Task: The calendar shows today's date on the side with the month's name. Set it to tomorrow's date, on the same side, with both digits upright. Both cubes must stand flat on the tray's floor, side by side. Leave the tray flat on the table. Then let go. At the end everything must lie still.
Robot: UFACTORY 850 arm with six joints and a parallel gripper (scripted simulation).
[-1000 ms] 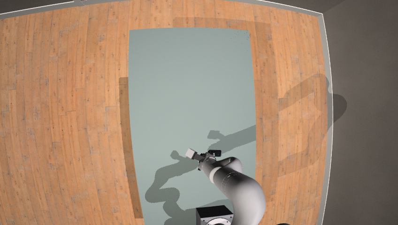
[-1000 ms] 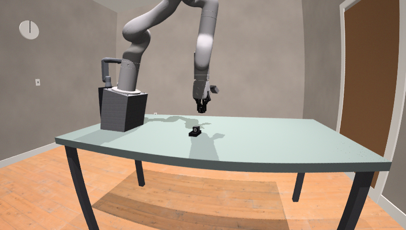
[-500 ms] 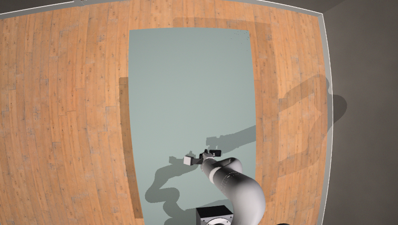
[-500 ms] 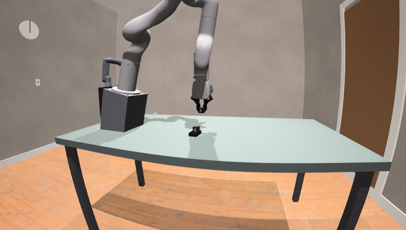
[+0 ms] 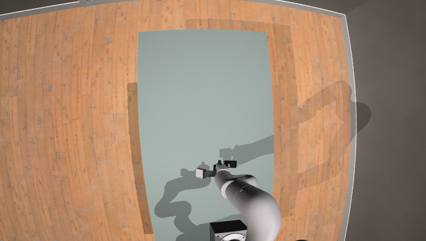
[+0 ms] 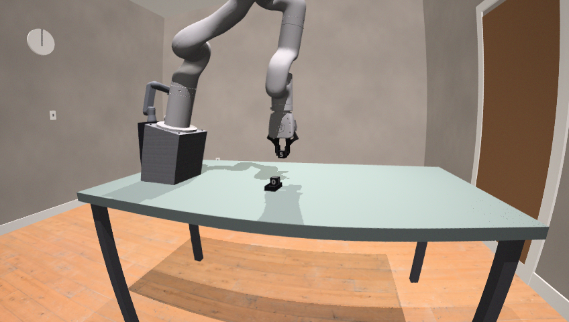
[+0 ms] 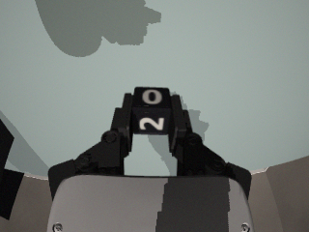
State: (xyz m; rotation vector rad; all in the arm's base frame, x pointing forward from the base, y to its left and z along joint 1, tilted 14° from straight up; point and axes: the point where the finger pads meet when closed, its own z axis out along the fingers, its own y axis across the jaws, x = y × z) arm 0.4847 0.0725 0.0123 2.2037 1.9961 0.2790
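Now: hand 120 mm above the black tray, 110 mm to the left of it and 10 mm past it. Round my hand: black cube: 10 mm below.
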